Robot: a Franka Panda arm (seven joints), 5 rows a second.
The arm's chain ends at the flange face. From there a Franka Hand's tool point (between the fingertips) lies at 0.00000 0.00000 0.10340 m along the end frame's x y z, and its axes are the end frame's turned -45 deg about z.
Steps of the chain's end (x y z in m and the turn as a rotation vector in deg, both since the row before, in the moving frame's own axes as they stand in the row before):
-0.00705, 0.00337, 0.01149, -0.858, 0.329, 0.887
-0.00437, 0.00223, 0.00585, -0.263, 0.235, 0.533
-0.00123, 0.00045, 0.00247, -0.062, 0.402, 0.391
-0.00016, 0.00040, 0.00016, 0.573, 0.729, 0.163
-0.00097, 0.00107, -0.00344, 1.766, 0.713, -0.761
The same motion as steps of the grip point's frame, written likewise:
-0.00805, -0.00109, 0.01148, -0.839, -0.374, 0.887
-0.00471, -0.00088, 0.00585, -0.352, -0.020, 0.533
-0.00076, 0.00004, 0.00247, -0.328, 0.240, 0.391
0.00127, 0.00037, 0.00015, -0.110, 0.921, 0.163
0.00171, -0.00129, -0.00350, 0.745, 1.753, -0.761

